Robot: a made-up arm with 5 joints. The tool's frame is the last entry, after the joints.
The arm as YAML. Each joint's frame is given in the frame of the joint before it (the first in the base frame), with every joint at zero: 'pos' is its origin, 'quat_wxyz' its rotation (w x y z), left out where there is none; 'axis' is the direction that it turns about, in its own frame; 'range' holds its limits. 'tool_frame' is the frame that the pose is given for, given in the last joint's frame.
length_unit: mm
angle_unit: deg
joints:
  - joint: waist
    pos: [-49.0, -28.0, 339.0]
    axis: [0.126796, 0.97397, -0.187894]
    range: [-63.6, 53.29]
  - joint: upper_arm
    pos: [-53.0, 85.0, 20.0]
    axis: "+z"
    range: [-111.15, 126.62]
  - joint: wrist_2
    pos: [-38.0, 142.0, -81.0]
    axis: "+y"
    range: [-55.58, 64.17]
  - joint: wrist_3
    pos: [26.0, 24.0, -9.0]
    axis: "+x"
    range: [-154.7, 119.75]
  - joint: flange
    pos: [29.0, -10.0, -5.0]
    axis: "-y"
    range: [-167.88, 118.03]
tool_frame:
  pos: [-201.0, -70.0, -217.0]
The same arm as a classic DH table. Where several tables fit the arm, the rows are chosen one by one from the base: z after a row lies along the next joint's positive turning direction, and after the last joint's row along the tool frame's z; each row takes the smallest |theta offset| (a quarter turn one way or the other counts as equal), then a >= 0, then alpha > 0; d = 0 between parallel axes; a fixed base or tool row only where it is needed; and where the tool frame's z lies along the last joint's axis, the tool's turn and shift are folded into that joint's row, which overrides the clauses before.
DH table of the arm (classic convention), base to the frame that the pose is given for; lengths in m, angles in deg. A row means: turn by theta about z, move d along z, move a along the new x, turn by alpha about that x. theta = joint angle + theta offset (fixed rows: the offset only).
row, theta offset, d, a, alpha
base (fixed), -7.42, 0.3325, -0.045, -100.83
waist, 0, 0.0441, -0.0635, 100.83
upper_arm, 7.42, -0.0462, -0.038, -90
wrist_2, 90, 0.166, 0.009, 90
wrist_3, 0, 0.055, 0.005, 90
flange, -90, 0.08, 0.201, 90
tool (fixed), 180, -0.217, 0, 0
Joint limits (deg, base to tool): -63.6..53.29 -111.15..126.62 -55.58..64.17 -154.7..119.75 -167.88..118.03

